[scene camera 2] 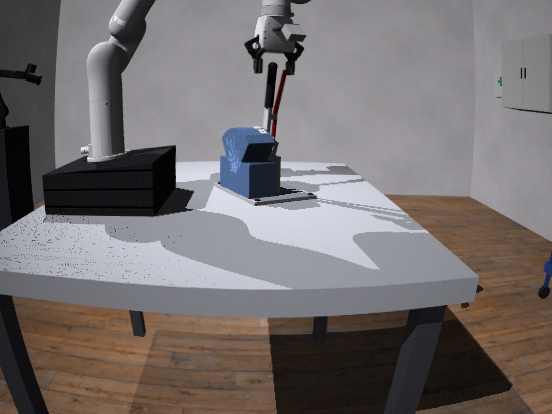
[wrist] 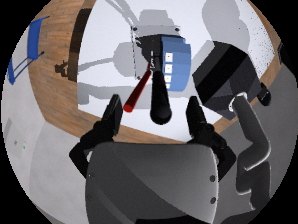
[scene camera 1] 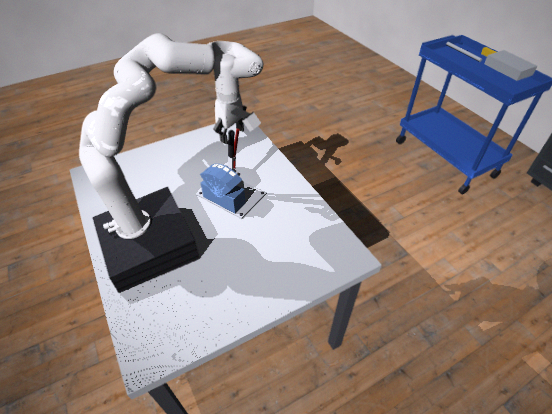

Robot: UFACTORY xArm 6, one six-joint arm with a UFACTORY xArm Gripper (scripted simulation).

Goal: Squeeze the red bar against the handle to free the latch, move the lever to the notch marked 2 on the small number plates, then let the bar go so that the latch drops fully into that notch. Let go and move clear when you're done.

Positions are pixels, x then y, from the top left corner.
Scene:
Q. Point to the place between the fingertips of my gripper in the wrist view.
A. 154,102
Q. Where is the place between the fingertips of my gripper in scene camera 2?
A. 274,74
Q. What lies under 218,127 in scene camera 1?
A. My gripper.

